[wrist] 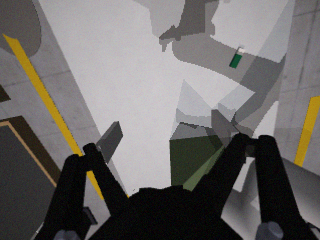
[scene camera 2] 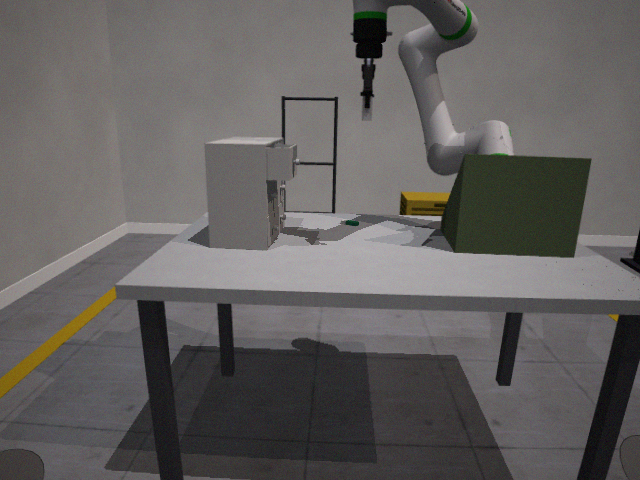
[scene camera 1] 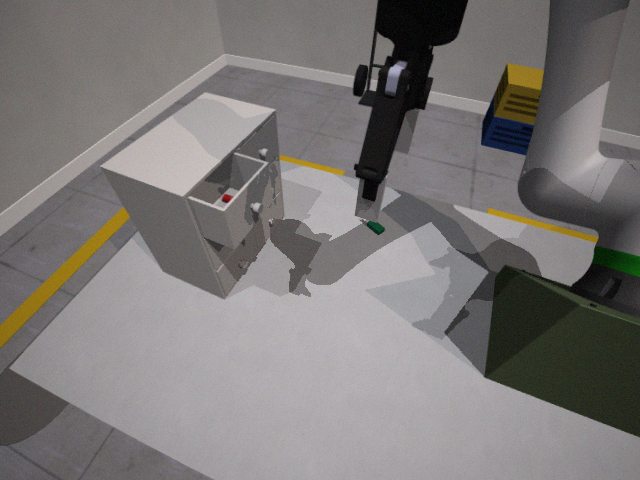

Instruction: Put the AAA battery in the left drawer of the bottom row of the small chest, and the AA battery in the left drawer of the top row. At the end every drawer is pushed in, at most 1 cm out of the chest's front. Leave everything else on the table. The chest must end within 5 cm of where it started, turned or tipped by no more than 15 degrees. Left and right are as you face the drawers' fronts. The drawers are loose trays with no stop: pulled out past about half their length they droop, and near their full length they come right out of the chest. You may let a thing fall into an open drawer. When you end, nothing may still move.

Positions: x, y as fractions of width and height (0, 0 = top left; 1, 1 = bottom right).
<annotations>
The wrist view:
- my gripper: 0.51, 0.51
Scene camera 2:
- my gripper: 0.57, 0.25
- white chest: 0.37, 0.38
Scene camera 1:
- my gripper: 0.60, 0.38
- white chest: 0.24, 0.37
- drawer: 0.36, 0.57
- drawer: 0.41, 0.30
</annotations>
